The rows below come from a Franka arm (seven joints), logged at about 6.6 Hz.
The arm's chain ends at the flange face. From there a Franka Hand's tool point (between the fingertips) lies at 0.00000 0.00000 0.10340 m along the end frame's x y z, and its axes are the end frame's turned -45 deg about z.
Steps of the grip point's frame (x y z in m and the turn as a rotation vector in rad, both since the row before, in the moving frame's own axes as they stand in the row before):
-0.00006, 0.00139, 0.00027, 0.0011, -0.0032, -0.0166
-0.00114, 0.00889, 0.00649, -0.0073, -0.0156, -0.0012
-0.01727, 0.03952, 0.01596, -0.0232, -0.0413, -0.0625
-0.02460, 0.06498, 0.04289, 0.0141, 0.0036, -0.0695
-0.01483, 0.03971, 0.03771, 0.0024, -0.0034, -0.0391
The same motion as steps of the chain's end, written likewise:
0.00125, 0.00087, 0.00027, -0.0015, -0.0030, -0.0166
0.00609, 0.00542, 0.00651, -0.0162, -0.0059, -0.0012
0.01691, 0.03540, 0.01608, -0.0456, -0.0128, -0.0625
0.02936, 0.06461, 0.04290, 0.0125, -0.0074, -0.0695
0.01802, 0.03848, 0.03771, -0.0007, -0.0041, -0.0391

